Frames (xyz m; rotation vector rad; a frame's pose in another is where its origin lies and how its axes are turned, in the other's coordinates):
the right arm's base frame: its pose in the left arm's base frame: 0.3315 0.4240 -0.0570 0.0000 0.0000 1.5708
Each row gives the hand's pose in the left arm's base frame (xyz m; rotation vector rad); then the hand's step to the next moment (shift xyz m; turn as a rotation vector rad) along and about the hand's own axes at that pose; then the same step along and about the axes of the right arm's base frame.
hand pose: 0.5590 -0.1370 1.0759 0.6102 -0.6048 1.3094
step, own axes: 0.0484 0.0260 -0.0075 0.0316 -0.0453 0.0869
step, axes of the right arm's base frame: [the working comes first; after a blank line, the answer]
step, axes of the left arm's base frame: -0.0176 0.0425 0.0309 0.0442 -0.0470 0.0802

0.0425 0.0176 0.0309 -0.0470 -0.0442 0.0802
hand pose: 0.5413 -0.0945 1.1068 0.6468 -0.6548 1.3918
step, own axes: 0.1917 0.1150 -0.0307 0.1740 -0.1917 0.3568
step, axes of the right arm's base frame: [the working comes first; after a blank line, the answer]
step, axes of the left arm's base frame: -0.1007 0.1582 0.1255 0.1901 -0.1641 0.3623

0.1582 0.1007 0.1255 -0.1641 -0.1901 0.3623
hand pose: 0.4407 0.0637 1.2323 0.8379 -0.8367 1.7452
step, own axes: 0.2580 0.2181 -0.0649 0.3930 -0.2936 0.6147
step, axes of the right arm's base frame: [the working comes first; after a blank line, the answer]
step, axes of the left arm's base frame: -0.2878 0.1163 0.1483 0.2673 -0.2488 0.6965

0.1163 0.2878 0.1483 -0.2488 -0.2673 0.6965
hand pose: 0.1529 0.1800 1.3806 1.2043 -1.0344 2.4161
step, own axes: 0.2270 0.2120 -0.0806 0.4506 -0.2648 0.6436
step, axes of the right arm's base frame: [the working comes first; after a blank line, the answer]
step, axes of the left arm's base frame: -0.2966 -0.1157 0.0401 0.2340 -0.2944 0.7389

-0.1157 0.2966 0.0401 -0.2944 -0.2340 0.7389
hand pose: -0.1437 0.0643 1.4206 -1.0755 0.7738 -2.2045
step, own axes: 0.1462 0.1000 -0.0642 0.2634 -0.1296 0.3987
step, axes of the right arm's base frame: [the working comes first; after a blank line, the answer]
step, axes of the left arm's base frame: -0.1058 -0.1530 -0.0301 0.1611 -0.1947 0.4258

-0.1530 0.1058 -0.0301 -0.1947 -0.1611 0.4258
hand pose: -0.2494 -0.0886 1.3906 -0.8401 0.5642 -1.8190
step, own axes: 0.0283 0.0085 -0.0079 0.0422 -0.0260 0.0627
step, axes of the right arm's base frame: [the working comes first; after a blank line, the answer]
step, axes of the left arm's base frame: -0.0079 -0.0294 -0.0029 0.0218 -0.0292 0.0711

-0.0294 0.0079 -0.0029 -0.0292 -0.0218 0.0711
